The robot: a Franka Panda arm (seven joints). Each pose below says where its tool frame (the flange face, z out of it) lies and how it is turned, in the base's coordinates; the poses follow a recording.
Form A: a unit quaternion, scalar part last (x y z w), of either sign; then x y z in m.
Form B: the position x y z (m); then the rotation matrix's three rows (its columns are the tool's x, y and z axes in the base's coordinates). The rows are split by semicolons. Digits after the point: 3 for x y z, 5 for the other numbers.
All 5 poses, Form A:
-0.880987 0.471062 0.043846 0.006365 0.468 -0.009 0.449
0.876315 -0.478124 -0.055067 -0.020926 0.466 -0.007 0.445
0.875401 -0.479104 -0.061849 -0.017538 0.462 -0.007 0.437
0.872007 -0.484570 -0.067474 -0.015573 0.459 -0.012 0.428
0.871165 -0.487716 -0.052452 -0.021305 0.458 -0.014 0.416
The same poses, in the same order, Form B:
0.468 -0.009 0.449; 0.55236 -0.83056 -0.07126; -0.82944 -0.55612 0.05252; -0.08325 0.03009 -0.99607
0.466 -0.007 0.445; 0.53673 -0.84028 -0.07650; -0.83567 -0.54192 0.08933; -0.11652 0.01598 -0.99306
0.462 -0.007 0.437; 0.53327 -0.84099 -0.09148; -0.83665 -0.54030 0.08997; -0.12509 0.02856 -0.99173
0.459 -0.012 0.428; 0.52128 -0.84720 -0.10258; -0.84300 -0.52990 0.09255; -0.13277 0.03823 -0.99041
0.458 -0.014 0.416; 0.51876 -0.85200 -0.07061; -0.84753 -0.52336 0.08828; -0.11217 0.01404 -0.99359

